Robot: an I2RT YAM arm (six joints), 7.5 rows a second.
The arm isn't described. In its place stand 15 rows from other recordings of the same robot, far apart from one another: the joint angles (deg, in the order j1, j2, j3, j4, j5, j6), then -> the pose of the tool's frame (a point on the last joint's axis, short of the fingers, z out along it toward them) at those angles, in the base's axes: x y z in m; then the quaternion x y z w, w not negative.
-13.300 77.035 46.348 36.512 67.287 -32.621 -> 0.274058 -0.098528 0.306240 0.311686 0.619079 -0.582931 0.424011
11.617 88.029 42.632 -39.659 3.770 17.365 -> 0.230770 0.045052 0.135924 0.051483 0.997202 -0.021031 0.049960
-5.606 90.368 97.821 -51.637 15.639 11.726 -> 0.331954 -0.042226 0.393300 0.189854 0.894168 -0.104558 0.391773
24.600 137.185 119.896 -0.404 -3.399 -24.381 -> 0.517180 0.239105 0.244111 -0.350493 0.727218 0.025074 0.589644
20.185 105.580 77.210 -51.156 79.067 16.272 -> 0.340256 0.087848 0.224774 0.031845 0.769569 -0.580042 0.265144
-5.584 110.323 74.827 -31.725 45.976 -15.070 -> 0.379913 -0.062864 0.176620 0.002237 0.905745 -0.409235 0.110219
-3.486 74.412 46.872 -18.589 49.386 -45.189 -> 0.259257 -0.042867 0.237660 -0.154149 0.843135 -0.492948 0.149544
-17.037 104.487 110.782 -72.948 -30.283 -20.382 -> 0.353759 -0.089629 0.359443 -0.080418 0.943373 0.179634 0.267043
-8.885 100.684 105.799 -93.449 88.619 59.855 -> 0.300580 -0.083010 0.379703 0.412308 0.584848 -0.626022 0.309921
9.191 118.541 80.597 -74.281 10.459 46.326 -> 0.331739 0.047130 0.141178 -0.294498 -0.931898 0.168536 0.128191
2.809 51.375 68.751 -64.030 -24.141 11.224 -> 0.143311 0.021609 0.372741 -0.010345 0.911978 0.236992 0.334701
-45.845 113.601 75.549 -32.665 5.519 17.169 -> 0.270433 -0.283445 0.148359 0.521498 0.835345 -0.087413 0.150324
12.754 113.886 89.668 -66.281 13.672 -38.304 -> 0.366633 0.074360 0.200522 0.428368 -0.895720 0.115124 0.030536
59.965 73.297 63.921 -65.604 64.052 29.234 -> 0.137248 0.173431 0.299131 -0.155888 0.828856 -0.296551 0.448056
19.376 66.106 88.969 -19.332 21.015 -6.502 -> 0.214166 0.061786 0.511955 -0.021317 0.686148 -0.043820 0.725828
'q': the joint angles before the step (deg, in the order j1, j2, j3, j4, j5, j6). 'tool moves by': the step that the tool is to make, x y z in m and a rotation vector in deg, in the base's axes. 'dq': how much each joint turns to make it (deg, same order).
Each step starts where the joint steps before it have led.
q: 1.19 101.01 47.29 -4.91 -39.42 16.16
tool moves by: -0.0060 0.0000 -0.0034 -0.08 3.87 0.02
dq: 0.02 0.00 -0.01 -3.86 0.00 0.00
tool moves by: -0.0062 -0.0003 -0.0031 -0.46 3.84 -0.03
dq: 0.00 0.01 0.02 -3.98 0.35 -0.18
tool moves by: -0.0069 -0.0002 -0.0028 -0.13 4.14 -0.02
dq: -0.01 0.00 -0.03 -4.12 0.04 0.00
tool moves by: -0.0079 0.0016 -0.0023 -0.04 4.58 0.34
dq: 0.34 -0.01 0.01 -4.58 -0.07 0.03
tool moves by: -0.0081 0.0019 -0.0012 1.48 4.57 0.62
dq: 0.27 0.02 -0.01 -4.49 -1.65 0.01
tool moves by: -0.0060 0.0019 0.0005 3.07 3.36 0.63
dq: 0.13 -0.01 0.00 -3.28 -3.22 -0.03
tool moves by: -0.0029 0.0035 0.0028 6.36 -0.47 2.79
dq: 0.17 -0.02 0.00 -1.38 -6.59 -2.80
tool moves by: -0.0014 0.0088 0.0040 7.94 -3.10 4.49
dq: 1.25 0.02 0.00 0.03 -8.07 -4.24
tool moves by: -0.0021 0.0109 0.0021 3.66 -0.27 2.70
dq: 2.08 -0.04 -0.01 0.08 -3.67 -0.52
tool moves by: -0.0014 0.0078 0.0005 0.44 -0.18 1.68
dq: 1.63 -0.03 0.03 0.16 -0.42 -0.01
